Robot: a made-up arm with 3 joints. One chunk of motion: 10 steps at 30 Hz.
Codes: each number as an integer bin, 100 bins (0 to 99) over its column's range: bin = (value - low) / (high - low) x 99, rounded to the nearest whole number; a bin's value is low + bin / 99 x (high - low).
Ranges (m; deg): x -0.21..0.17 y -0.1..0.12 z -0.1..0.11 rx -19..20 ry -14..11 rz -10..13
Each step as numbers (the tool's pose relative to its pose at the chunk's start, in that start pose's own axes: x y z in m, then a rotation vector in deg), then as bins.
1 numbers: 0.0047 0.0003 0.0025 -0.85 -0.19 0.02
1 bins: 56 45 48 46 55 43
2 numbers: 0.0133 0.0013 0.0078 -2.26 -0.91 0.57
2 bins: 58 46 51 42 52 45
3 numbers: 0.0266 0.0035 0.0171 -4.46 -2.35 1.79
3 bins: 62 47 55 37 46 51
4 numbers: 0.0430 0.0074 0.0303 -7.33 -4.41 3.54
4 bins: 66 48 61 30 38 58
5 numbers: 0.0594 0.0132 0.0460 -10.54 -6.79 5.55
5 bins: 70 51 69 21 29 67
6 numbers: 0.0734 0.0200 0.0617 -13.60 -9.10 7.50
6 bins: 74 54 76 14 19 75
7 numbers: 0.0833 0.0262 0.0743 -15.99 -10.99 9.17
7 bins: 76 57 82 8 12 83
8 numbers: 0.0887 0.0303 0.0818 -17.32 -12.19 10.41
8 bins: 78 59 86 4 7 88
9 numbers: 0.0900 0.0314 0.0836 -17.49 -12.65 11.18
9 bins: 78 59 87 4 5 91
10 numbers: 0.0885 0.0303 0.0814 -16.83 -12.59 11.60
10 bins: 78 59 86 6 6 93
